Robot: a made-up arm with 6 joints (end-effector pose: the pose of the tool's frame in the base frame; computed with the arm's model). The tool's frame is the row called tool.
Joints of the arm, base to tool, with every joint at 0 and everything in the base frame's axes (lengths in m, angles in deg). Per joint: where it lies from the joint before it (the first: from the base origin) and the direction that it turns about. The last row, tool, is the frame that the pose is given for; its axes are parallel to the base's.
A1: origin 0 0 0.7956 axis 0 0 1
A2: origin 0.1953 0 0 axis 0 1 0
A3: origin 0 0 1.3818 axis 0 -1 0
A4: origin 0 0 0.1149 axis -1 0 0
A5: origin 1.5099 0 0 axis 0 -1 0
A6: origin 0.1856 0 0 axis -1 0 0
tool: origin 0 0 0
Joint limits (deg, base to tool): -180..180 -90..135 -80.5..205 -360..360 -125..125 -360..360
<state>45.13 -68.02 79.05 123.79 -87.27 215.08</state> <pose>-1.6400 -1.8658 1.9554 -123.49 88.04 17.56</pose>
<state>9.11 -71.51 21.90 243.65 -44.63 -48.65</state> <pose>-1.3863 -0.1040 2.8626 72.40 25.89 130.45</pose>
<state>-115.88 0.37 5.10 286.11 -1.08 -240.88</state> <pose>-0.8195 -1.6970 2.4307 -33.12 42.58 -109.54</pose>
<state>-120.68 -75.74 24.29 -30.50 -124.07 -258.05</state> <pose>0.7669 1.1397 2.5235 -61.43 90.46 -40.63</pose>
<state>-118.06 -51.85 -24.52 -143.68 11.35 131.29</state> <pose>-0.2884 -0.4950 2.5019 -10.93 -26.24 -120.68</pose>
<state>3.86 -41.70 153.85 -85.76 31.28 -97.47</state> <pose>-2.2870 -0.2506 1.2625 24.33 -8.82 -143.50</pose>
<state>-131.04 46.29 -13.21 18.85 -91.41 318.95</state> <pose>-1.2966 -1.3981 0.4226 -122.45 -66.28 66.03</pose>
